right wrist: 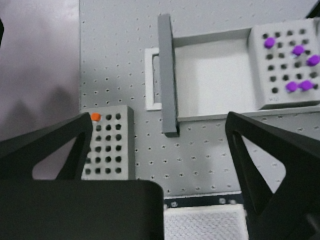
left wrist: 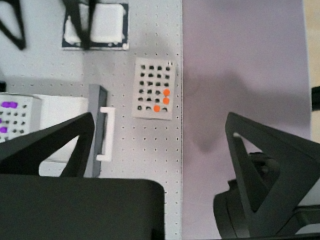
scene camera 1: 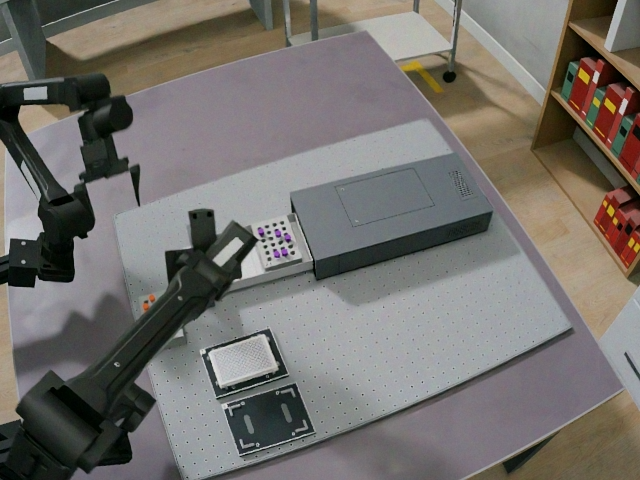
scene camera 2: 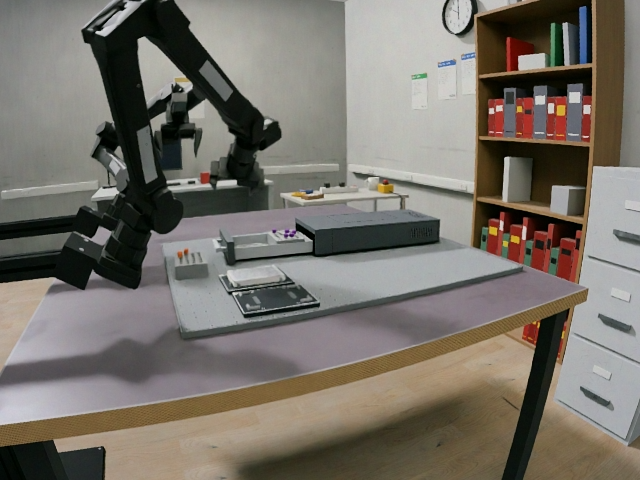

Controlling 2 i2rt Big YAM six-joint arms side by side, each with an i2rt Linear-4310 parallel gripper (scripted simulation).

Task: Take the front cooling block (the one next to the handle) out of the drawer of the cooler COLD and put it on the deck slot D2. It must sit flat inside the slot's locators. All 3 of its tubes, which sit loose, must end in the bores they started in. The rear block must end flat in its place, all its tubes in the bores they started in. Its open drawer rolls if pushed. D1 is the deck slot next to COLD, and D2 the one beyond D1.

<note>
I see my left gripper, my right gripper, a cooler COLD, a white plate, a deck slot D2 and a deck slot D1.
My left gripper also shows in the left wrist view. My right gripper is seen too in the right wrist view and in the left wrist view.
</note>
